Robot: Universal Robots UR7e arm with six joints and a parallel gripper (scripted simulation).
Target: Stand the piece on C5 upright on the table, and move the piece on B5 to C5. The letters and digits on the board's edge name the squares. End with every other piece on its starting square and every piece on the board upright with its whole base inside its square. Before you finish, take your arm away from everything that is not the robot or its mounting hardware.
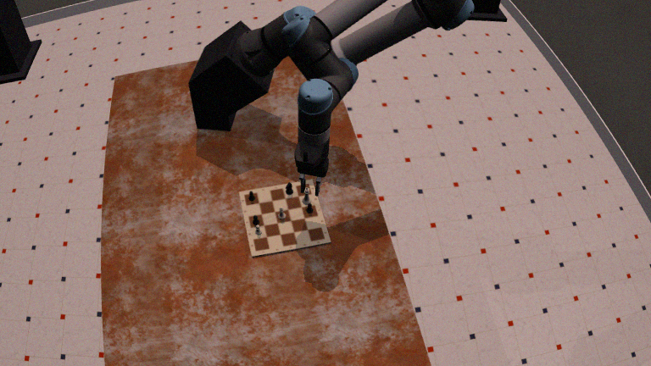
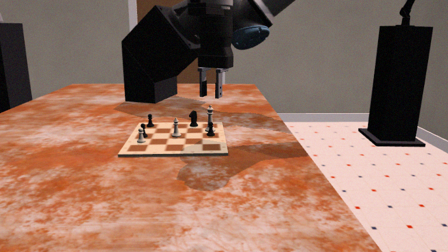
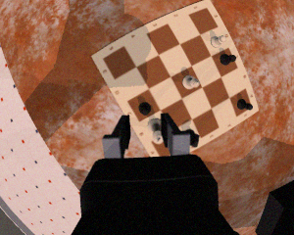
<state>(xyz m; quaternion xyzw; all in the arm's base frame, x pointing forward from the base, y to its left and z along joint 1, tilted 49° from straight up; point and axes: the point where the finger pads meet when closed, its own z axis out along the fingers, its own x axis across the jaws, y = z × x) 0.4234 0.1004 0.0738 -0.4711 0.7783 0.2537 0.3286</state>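
My hand is 80 mm above the white queen and 30 mm past it. Round my hand: black knight (90 mm below, 70 mm behind, 50 mm to the right); chessboard (110 mm below, 80 mm to the right, 10 mm ahead); white bishop (90 mm below, 80 mm to the right, 10 mm ahead).
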